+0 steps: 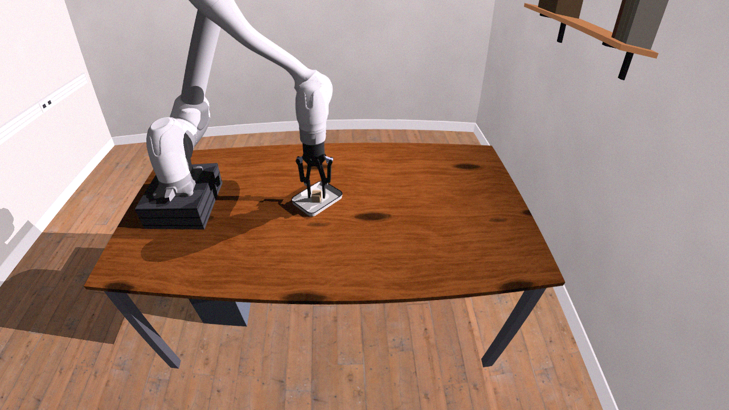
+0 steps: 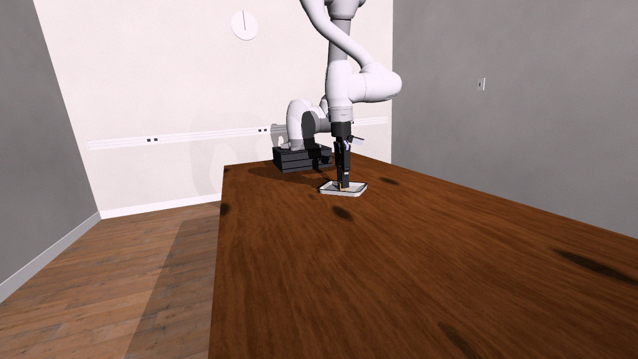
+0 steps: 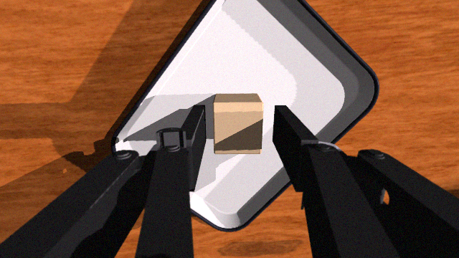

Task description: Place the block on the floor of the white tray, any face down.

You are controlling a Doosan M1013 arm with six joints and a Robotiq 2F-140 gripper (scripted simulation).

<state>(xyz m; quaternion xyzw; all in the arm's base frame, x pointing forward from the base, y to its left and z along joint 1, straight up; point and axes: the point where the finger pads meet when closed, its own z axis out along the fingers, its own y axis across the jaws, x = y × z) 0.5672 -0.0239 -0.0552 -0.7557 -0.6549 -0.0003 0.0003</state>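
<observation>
Now: hand 3 cm above the tan block. From my hand the other things lie so: white tray (4 cm below).
</observation>
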